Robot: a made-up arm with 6 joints.
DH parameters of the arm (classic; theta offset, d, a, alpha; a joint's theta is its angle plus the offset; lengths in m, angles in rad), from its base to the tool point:
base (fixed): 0.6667 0 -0.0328 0
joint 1: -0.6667 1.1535 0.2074 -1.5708
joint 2: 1.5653 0 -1.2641 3.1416
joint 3: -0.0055 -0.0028 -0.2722 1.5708
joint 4: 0 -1.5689 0.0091 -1.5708
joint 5: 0 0.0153 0.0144 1.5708
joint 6: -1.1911 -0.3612 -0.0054 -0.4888
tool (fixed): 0.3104 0.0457 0 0
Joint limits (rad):
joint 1: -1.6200..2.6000
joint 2: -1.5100..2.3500
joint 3: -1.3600..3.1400
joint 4: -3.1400..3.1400
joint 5: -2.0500..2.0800
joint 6: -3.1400..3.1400
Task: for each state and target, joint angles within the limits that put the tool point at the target. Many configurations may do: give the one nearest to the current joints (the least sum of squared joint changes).
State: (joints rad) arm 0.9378 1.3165 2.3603 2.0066 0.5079 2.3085
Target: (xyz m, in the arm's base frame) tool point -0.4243 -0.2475 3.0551
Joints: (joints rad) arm 1.1489 0.7686 3.1400 1.5377 1.0232 2.2805
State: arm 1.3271 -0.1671 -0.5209 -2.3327 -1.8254 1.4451
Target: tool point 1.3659 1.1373 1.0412
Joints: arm 0.5589 0.4722 -0.7263 -2.4263 -1.6930 1.4565
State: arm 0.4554 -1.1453 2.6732 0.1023 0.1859 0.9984
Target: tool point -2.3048 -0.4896 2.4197
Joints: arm 0.1892 -0.5160 2.3803 0.0987 0.1365 0.9953
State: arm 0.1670 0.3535 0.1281 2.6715 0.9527 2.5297
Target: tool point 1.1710 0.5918 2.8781
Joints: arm 0.3622 -0.3699 -0.0502 2.6692 1.1805 2.5292
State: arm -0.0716 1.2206 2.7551 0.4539 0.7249 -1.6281
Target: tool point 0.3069 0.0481 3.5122
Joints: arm -0.0524 0.9707 2.8186 0.4537 0.7185 -1.6275
